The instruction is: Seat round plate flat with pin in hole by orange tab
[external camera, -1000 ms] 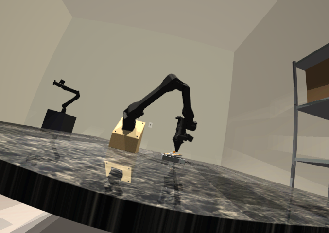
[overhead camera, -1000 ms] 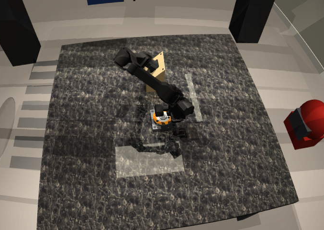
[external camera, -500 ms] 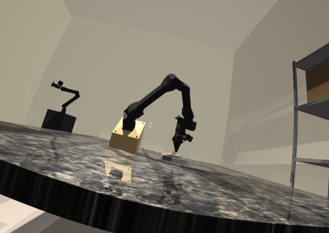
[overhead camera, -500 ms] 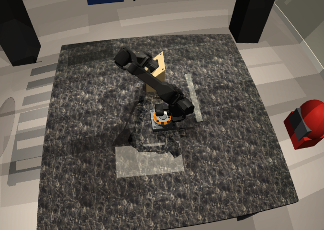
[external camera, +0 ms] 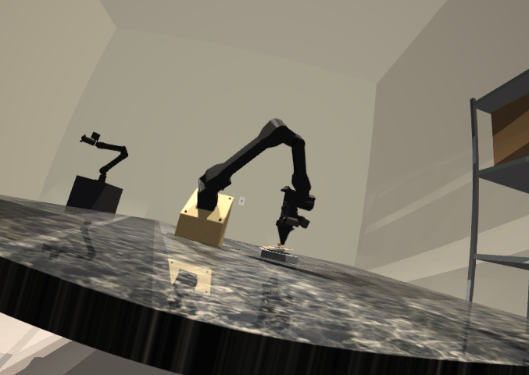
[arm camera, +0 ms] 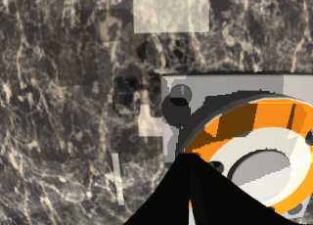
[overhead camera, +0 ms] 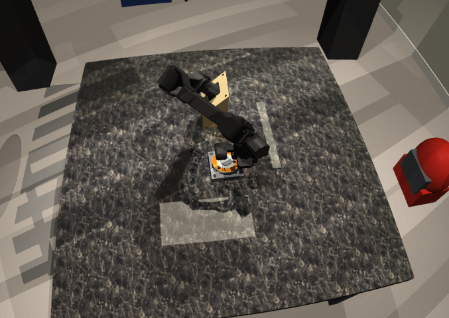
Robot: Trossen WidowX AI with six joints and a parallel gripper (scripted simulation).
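Right now my gripper tip is 2 cm past the square grey base, 5 cm to the left of it and 3 cm above it.
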